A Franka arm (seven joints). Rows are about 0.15 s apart.
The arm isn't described. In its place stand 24 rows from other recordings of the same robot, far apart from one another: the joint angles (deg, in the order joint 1, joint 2, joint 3, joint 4, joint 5, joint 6, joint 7), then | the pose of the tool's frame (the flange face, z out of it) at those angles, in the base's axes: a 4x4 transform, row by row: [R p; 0 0 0 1], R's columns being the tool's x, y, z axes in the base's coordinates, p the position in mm.
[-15.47 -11.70 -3.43 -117.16 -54.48 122.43 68.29] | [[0.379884 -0.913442 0.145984 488.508], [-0.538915 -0.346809 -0.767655 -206.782], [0.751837 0.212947 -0.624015 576.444], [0 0 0 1]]
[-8.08 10.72 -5.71 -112.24 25.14 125.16 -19.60] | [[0.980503 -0.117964 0.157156 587.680], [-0.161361 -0.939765 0.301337 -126.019], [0.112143 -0.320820 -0.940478 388.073], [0 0 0 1]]
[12.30 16.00 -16.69 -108.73 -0.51 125.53 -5.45] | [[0.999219 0.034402 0.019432 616.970], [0.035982 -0.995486 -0.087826 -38.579], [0.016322 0.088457 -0.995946 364.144], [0 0 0 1]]
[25.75 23.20 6.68 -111.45 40.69 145.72 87.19] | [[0.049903 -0.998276 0.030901 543.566], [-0.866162 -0.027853 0.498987 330.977], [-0.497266 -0.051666 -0.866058 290.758], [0 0 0 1]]
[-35.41 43.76 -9.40 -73.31 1.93 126.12 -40.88] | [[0.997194 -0.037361 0.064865 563.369], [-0.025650 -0.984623 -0.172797 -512.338], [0.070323 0.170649 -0.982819 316.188], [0 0 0 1]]
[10.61 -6.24 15.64 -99.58 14.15 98.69 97.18] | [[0.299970 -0.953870 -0.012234 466.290], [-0.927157 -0.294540 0.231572 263.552], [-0.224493 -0.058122 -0.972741 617.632], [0 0 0 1]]
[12.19 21.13 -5.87 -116.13 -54.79 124.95 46.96] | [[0.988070 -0.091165 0.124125 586.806], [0.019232 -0.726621 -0.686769 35.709], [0.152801 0.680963 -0.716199 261.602], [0 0 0 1]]
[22.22 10.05 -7.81 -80.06 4.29 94.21 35.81] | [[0.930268 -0.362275 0.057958 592.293], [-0.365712 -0.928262 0.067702 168.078], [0.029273 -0.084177 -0.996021 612.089], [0 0 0 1]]
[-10.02 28.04 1.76 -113.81 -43.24 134.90 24.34] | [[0.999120 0.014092 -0.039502 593.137], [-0.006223 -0.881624 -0.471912 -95.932], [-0.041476 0.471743 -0.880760 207.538], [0 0 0 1]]
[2.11 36.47 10.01 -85.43 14.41 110.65 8.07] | [[0.968617 -0.098330 -0.228280 675.989], [-0.027493 -0.955171 0.294777 143.383], [-0.247031 -0.279250 -0.927898 291.991], [0 0 0 1]]
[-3.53 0.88 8.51 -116.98 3.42 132.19 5.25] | [[0.969482 -0.029973 0.243323 574.871], [-0.047819 -0.996554 0.067773 51.002], [0.240453 -0.077340 -0.967575 459.427], [0 0 0 1]]
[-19.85 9.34 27.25 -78.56 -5.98 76.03 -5.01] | [[0.961917 0.202519 -0.183580 572.363], [0.196368 -0.979188 -0.051282 36.899], [-0.190145 0.013279 -0.981666 614.303], [0 0 0 1]]
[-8.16 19.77 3.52 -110.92 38.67 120.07 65.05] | [[-0.054697 -0.998422 -0.012722 603.661], [-0.826848 0.038148 0.561130 -20.127], [-0.559759 0.041212 -0.827630 302.347], [0 0 0 1]]
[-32.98 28.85 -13.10 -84.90 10.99 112.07 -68.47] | [[0.940366 0.337877 0.039382 508.265], [0.335497 -0.940339 0.056600 -473.166], [0.056157 -0.040012 -0.997620 388.370], [0 0 0 1]]
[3.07 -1.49 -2.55 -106.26 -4.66 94.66 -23.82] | [[0.888429 0.424761 -0.173991 534.592], [0.416884 -0.905305 -0.081424 -3.431], [-0.192101 -0.000195 -0.981375 512.424], [0 0 0 1]]
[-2.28 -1.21 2.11 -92.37 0.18 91.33 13.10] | [[0.973278 -0.229609 0.002960 549.721], [-0.229616 -0.973278 0.002354 -1.084], [0.002340 -0.002971 -0.999993 618.635], [0 0 0 1]]
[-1.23 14.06 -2.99 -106.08 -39.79 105.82 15.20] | [[0.983652 0.007864 -0.179906 593.127], [-0.106075 -0.782021 -0.614159 -92.786], [-0.145520 0.623203 -0.768402 389.226], [0 0 0 1]]
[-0.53 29.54 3.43 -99.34 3.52 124.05 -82.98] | [[0.117587 0.989348 -0.085813 656.279], [0.990850 -0.111121 0.076602 32.211], [0.066250 -0.094035 -0.993362 277.067], [0 0 0 1]]
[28.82 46.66 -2.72 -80.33 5.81 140.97 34.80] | [[0.961558 -0.184018 0.203825 673.644], [-0.214243 -0.967033 0.137646 338.923], [0.171776 -0.176023 -0.969283 242.636], [0 0 0 1]]
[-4.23 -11.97 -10.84 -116.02 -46.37 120.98 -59.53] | [[0.507577 0.840488 0.189592 498.776], [0.697246 -0.271412 -0.663463 -176.920], [-0.506175 0.468951 -0.723790 579.867], [0 0 0 1]]
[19.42 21.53 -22.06 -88.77 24.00 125.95 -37.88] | [[0.831220 0.453977 0.320901 693.182], [0.410410 -0.890447 0.196639 19.670], [0.375016 -0.031749 -0.926475 478.510], [0 0 0 1]]
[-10.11 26.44 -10.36 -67.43 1.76 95.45 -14.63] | [[0.996279 -0.084736 0.015729 659.903], [-0.083694 -0.994800 -0.058036 -212.081], [0.020565 0.056503 -0.998191 534.751], [0 0 0 1]]
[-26.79 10.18 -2.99 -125.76 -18.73 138.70 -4.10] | [[0.978964 -0.198841 -0.045737 482.494], [-0.204025 -0.951979 -0.228277 -277.505], [0.001850 0.232807 -0.972521 308.542], [0 0 0 1]]
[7.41 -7.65 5.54 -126.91 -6.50 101.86 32.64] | [[0.927536 -0.266901 -0.261610 457.489], [-0.319813 -0.929030 -0.186074 95.785], [-0.193380 0.256257 -0.947067 413.353], [0 0 0 1]]
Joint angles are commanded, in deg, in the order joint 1, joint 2, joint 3, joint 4, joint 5, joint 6, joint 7. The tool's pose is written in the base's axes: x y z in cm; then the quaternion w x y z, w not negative. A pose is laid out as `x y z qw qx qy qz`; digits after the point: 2 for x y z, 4 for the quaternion.
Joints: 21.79, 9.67, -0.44, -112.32, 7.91, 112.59, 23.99
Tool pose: 53.08 21.72 37.78 0.0245 -0.9933 0.0545 0.0988
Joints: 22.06, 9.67, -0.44, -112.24, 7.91, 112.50, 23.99
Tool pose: 52.99 21.98 37.83 0.0242 -0.9934 0.0521 0.0989
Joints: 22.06, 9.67, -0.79, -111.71, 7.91, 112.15, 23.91
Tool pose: 53.27 21.73 38.19 0.0250 -0.9935 0.0540 0.0973
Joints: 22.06, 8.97, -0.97, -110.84, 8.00, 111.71, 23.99
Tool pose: 53.52 21.67 39.52 0.0298 -0.9941 0.0555 0.0886
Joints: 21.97, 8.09, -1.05, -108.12, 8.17, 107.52, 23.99
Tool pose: 53.62 21.68 42.03 0.0311 -0.9936 0.0532 0.0946
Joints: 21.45, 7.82, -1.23, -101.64, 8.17, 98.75, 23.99
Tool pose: 54.06 21.37 46.41 0.0276 -0.9921 0.0501 0.1117
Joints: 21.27, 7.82, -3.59, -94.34, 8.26, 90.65, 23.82
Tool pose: 54.98 19.32 51.33 0.0276 -0.9908 0.0613 0.1172
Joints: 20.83, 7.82, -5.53, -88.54, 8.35, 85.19, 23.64
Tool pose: 55.52 17.26 55.36 0.0302 -0.9904 0.0734 0.1133
